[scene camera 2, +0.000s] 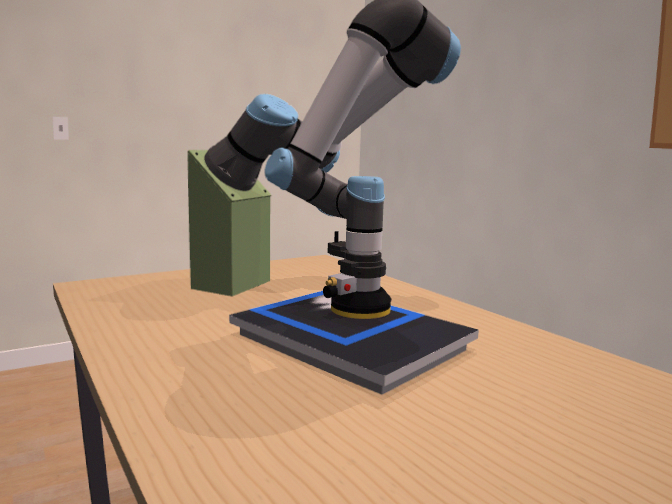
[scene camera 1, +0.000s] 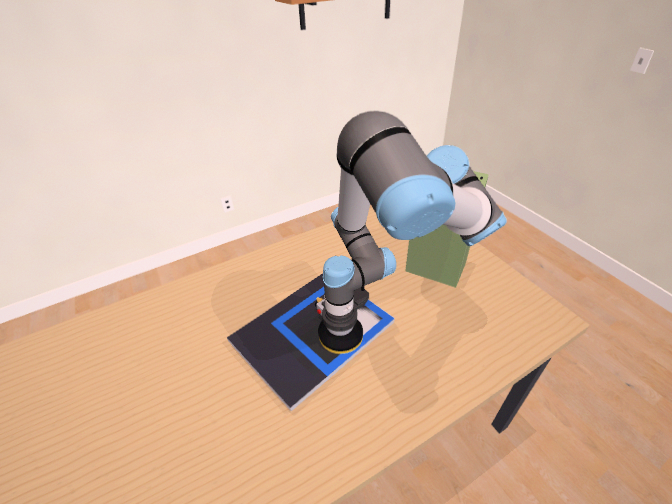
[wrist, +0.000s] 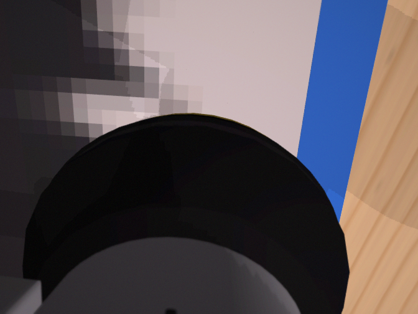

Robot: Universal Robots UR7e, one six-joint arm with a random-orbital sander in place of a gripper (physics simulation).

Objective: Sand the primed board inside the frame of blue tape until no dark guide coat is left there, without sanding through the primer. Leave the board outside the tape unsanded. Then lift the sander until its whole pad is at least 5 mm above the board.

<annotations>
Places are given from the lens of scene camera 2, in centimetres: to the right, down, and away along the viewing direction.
blue tape frame (scene camera 2: pixel 262 310): -15, 12, 111
dark guide coat (scene camera 2: pixel 385 352): 8, 17, 90
The marked spots on the dark guide coat and the blue tape frame are 32 cm apart.
</annotations>
